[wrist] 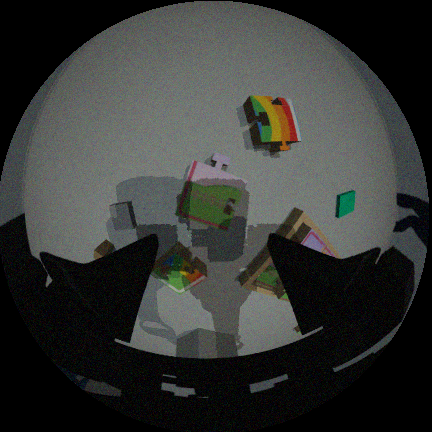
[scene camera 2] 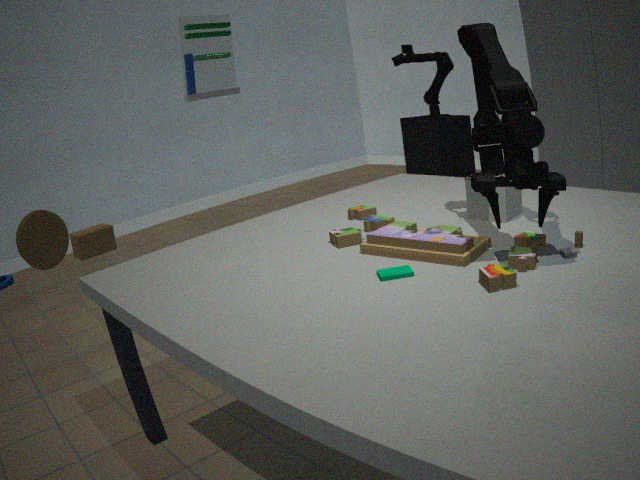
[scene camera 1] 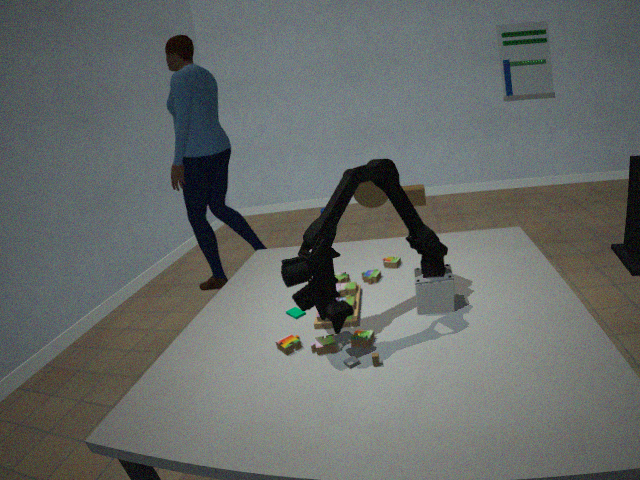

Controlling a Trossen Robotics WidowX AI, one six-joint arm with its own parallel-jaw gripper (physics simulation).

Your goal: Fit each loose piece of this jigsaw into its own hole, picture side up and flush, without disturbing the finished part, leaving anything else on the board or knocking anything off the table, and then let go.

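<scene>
My gripper (scene camera 1: 337, 330) (scene camera 2: 520, 226) (wrist: 213, 239) is open and empty, above the table beside the framed board (scene camera 1: 358, 308) (scene camera 2: 413, 254) (wrist: 253, 272). A pink-and-green piece (scene camera 1: 325, 345) (scene camera 2: 522, 259) (wrist: 210, 200) lies picture up, just ahead of the fingertips in the wrist view. A rainbow piece (scene camera 1: 288, 343) (scene camera 2: 497, 277) (wrist: 275, 120) lies farther ahead. A green piece with red and orange (scene camera 1: 362, 338) (scene camera 2: 529, 240) (wrist: 180, 272) lies near the left finger, partly shadowed. Three more loose pieces (scene camera 2: 345, 237) (scene camera 2: 378, 222) (scene camera 2: 361, 212) lie beyond the board's other end. The fingers hide part of the board in the wrist view.
A green tile (scene camera 1: 295, 312) (scene camera 2: 394, 272) (wrist: 345, 203) lies beside the board. A small grey block (scene camera 1: 351, 361) (scene camera 2: 568, 253) (wrist: 122, 216) and a small brown block (scene camera 1: 375, 359) (scene camera 2: 578, 239) (wrist: 104, 249) lie near the nearest loose pieces. A person (scene camera 1: 199, 113) is beyond the table.
</scene>
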